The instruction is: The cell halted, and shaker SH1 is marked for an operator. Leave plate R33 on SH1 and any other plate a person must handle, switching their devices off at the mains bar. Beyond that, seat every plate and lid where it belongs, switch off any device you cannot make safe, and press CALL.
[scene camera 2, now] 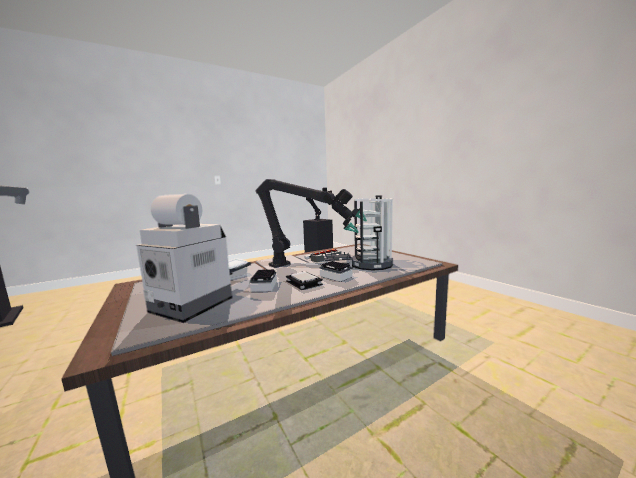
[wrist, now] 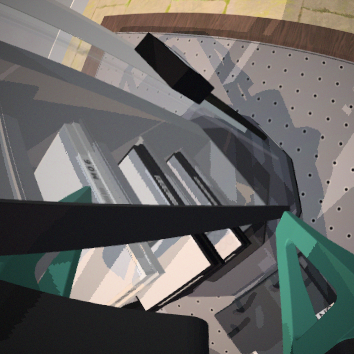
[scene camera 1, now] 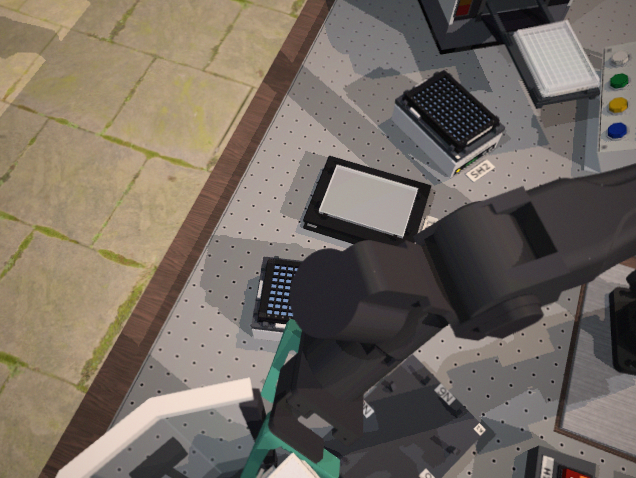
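Seen in the pictures: gripper, fingertip midpoint: (scene camera 2: 362, 226) (wrist: 188, 209) (scene camera 1: 257, 437); arm's base, link origin: (scene camera 2: 279, 264).
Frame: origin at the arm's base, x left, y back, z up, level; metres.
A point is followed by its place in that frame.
Observation:
My gripper (scene camera 1: 257, 436) {x 0.266, y -0.467, z 0.250 m} (scene camera 2: 357, 222) {x 0.266, y -0.467, z 0.250 m} (wrist: 188, 209) {x 0.266, y -0.467, z 0.250 m} is open and empty, its green fingers at the side of the plate tower (scene camera 2: 373, 265) {x 0.280, y -0.532, z 0.033 m}. A dark tower post crosses between the fingers in the wrist view. A white plate marked M06 (wrist: 62, 167) and black-edged plates (wrist: 187, 267) {x 0.296, y -0.414, z 0.182 m} sit in the tower. A dark plate (scene camera 1: 277, 290) {x 0.059, y -0.499, z 0.072 m} on shaker SH1 (scene camera 1: 264, 332) {x 0.107, y -0.508, z 0.040 m} (scene camera 2: 336, 273) {x 0.006, y -0.508, z 0.051 m} is partly hidden by my arm. Another dark plate (scene camera 1: 452, 107) {x -0.286, y -0.300, z 0.073 m} sits on shaker SH2 (scene camera 1: 424, 136) {x -0.249, y -0.333, z 0.040 m} (scene camera 2: 262, 285) {x -0.328, y -0.358, z 0.036 m}. A pale flat lid (scene camera 1: 367, 200) {x -0.117, y -0.404, z 0.040 m} lies on the black stand (scene camera 1: 314, 216) {x -0.080, y -0.476, z 0.032 m}.
A clear plate (scene camera 1: 557, 59) {x -0.366, y -0.160, z 0.120 m} rests on a dark carrier at the back device. A button panel (scene camera 1: 606, 141) {x -0.277, y -0.064, z 0.058 m} stands beside it. The mains bar (scene camera 1: 534, 465) {x 0.206, y -0.158, z 0.036 m} shows a red switch (scene camera 1: 575, 473) {x 0.209, y -0.118, z 0.055 m}. Dark nests marked N6 (scene camera 1: 411, 426) {x 0.195, y -0.310, z 0.064 m} (wrist: 245, 317) {x 0.271, y -0.335, z 0.064 m} lie near the tower. A roll-topped device (scene camera 2: 179, 267) {x -0.673, y -0.408, z 0.207 m} stands at the far end.

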